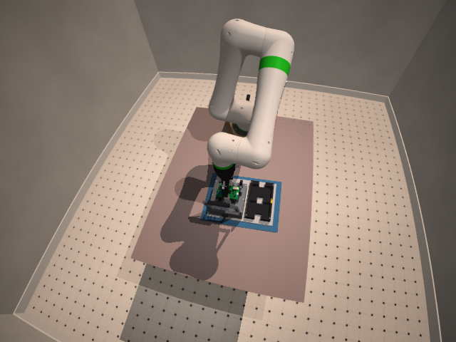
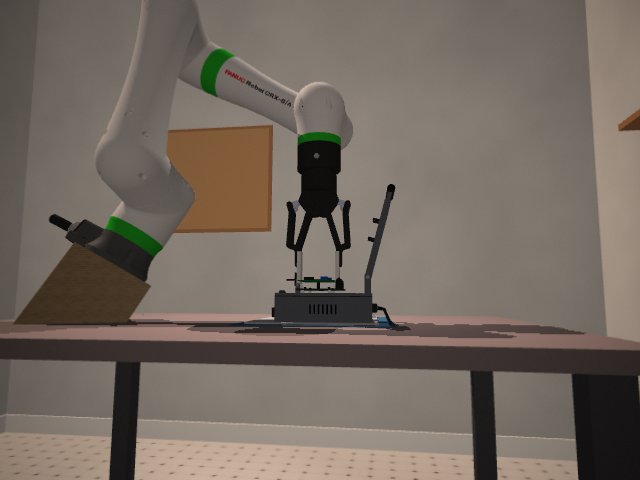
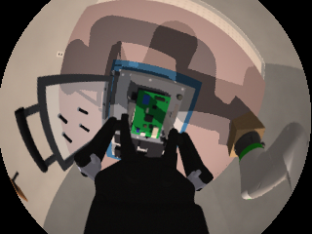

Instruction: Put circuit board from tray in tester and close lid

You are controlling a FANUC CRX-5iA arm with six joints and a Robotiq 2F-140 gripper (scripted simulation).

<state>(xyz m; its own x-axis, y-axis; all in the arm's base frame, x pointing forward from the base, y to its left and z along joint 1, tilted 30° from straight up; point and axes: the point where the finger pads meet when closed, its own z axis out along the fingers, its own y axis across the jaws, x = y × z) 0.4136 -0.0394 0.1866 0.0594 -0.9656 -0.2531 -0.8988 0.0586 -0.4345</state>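
Now: the green circuit board 2 cm below my hand. From my hand the other things lie so: latch hook (6 cm behind, 5 cm to the left, 2 cm below); tester (3 cm ahead, 4 cm to the left, 1 cm above); tester plate (1 cm ahead, 1 cm to the left, 4 cm below).
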